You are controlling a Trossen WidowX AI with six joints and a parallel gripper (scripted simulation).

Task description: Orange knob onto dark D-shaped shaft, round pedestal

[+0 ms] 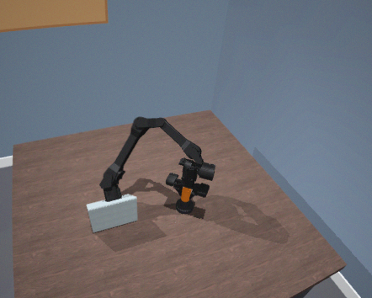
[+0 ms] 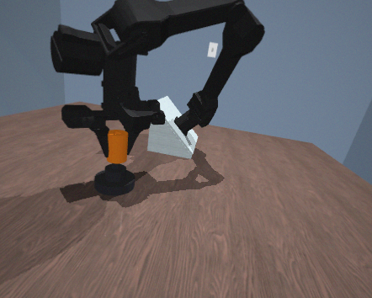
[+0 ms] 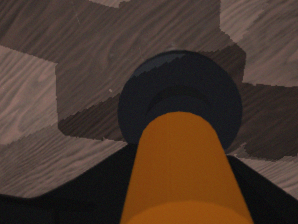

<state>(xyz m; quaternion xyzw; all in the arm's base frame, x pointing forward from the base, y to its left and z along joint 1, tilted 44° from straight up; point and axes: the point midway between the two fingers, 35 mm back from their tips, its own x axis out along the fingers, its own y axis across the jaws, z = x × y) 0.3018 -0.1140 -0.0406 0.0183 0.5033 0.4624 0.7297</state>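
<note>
Now: gripper tip 2 cm below the orange knob. Also, from my gripper tip: dark round pedestal 4 cm below.
</note>
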